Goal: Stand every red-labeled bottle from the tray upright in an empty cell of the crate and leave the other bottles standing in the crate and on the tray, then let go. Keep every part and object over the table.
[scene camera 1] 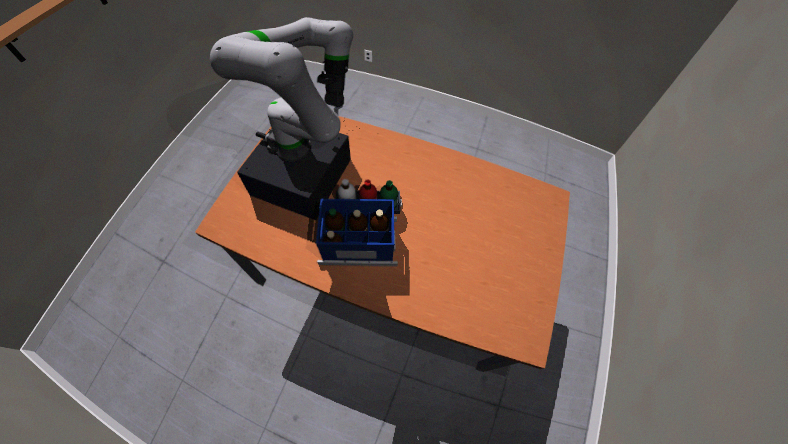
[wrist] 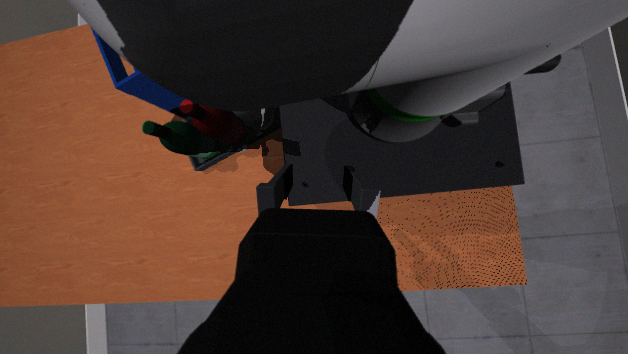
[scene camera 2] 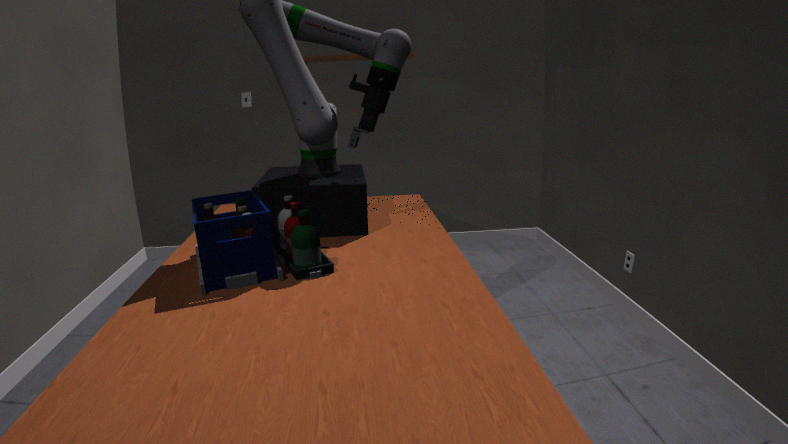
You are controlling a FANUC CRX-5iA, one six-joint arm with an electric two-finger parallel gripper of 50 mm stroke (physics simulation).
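Places are measured from the arm's base along level axes (x ahead, y left, z up), in metres.
Where they show: gripper, between the fingertips: [wrist: 318,175] [scene camera 2: 351,147]; arm's base, origin of its link: [scene camera 1: 293,148] [wrist: 395,97] [scene camera 2: 319,173].
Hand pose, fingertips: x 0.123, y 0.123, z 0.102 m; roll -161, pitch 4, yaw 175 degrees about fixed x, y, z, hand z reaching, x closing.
Things, the pixels of their top centre, and the offset from my fingertips. "pt": a spot on its surface instead.
- red bottle, centre of its top: [wrist: 186,106] [scene camera 2: 295,203] [scene camera 1: 367,182] dx +0.243, dy -0.148, dz -0.112 m
- tray, a spot on its surface: [scene camera 2: 329,268] [wrist: 196,167] pt dx +0.349, dy -0.057, dz -0.257 m
- white bottle, centre of its top: [scene camera 2: 288,196] [scene camera 1: 345,181] dx +0.162, dy -0.182, dz -0.112 m
- green bottle, centre of its top: [scene camera 2: 303,210] [wrist: 147,127] [scene camera 1: 389,182] dx +0.322, dy -0.116, dz -0.112 m
- blue crate, centre of its top: [scene camera 2: 249,203] [wrist: 159,41] [scene camera 1: 362,206] dx +0.281, dy -0.265, dz -0.097 m
- brown bottle, centre of its top: [scene camera 2: 208,204] [scene camera 1: 330,233] dx +0.222, dy -0.409, dz -0.109 m
- metal rail, centre of its top: [scene camera 2: 198,261] [scene camera 1: 357,261] dx +0.325, dy -0.419, dz -0.242 m
The red bottle [scene camera 1: 367,191] [scene camera 2: 292,228] [wrist: 220,124] stands on the tray [scene camera 2: 329,268] [wrist: 199,167] between the white bottle [scene camera 1: 346,191] [scene camera 2: 283,222] and the green bottle [scene camera 1: 389,192] [scene camera 2: 306,243] [wrist: 181,138]. The blue crate [scene camera 1: 326,254] [scene camera 2: 236,260] [wrist: 145,93] stands beside the tray. In scene camera 1, brown bottles fill its three back cells, and another brown bottle [scene camera 1: 330,237] is in the front left cell. The front middle and front right cells look empty. My gripper [scene camera 1: 336,111] [scene camera 2: 353,138] [wrist: 318,175] is open and empty, high above the table's far end, well away from the bottles.
The arm's dark pedestal [scene camera 1: 274,187] [scene camera 2: 322,206] [wrist: 450,157] stands beside the tray and crate, near the gripper. A metal rail [scene camera 1: 357,263] runs along the crate's front foot. The table's edge [scene camera 2: 447,241] lies on the gripper's side. The arm's link fills the top of the wrist view.
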